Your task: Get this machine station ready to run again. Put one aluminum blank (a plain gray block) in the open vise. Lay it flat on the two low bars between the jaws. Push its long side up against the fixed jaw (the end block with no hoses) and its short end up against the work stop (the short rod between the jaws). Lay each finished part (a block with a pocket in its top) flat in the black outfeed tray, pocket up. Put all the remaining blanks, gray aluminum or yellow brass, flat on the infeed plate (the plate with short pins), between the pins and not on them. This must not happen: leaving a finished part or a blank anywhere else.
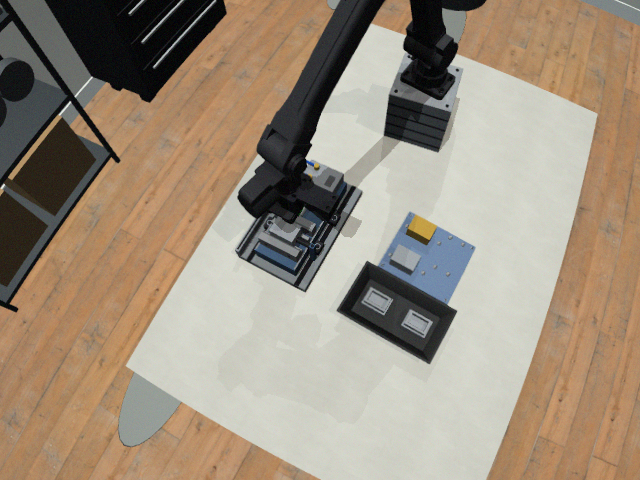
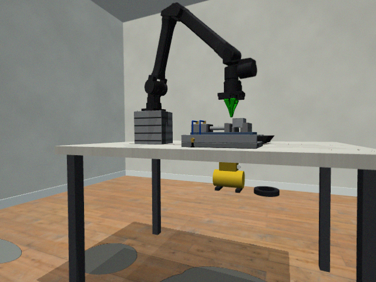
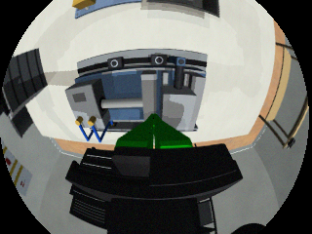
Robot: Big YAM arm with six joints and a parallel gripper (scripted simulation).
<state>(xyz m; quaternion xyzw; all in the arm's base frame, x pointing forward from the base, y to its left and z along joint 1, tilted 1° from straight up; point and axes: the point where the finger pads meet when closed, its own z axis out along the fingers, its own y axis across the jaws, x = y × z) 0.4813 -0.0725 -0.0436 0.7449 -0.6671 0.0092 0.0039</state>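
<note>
Right now the hose-end block is 130 mm behind my hand, 10 mm to the right of it and 50 mm below it. From my hand the other things lie so: yellow brass blank: 180 mm behind, 250 mm to the left, 100 mm below.
</note>
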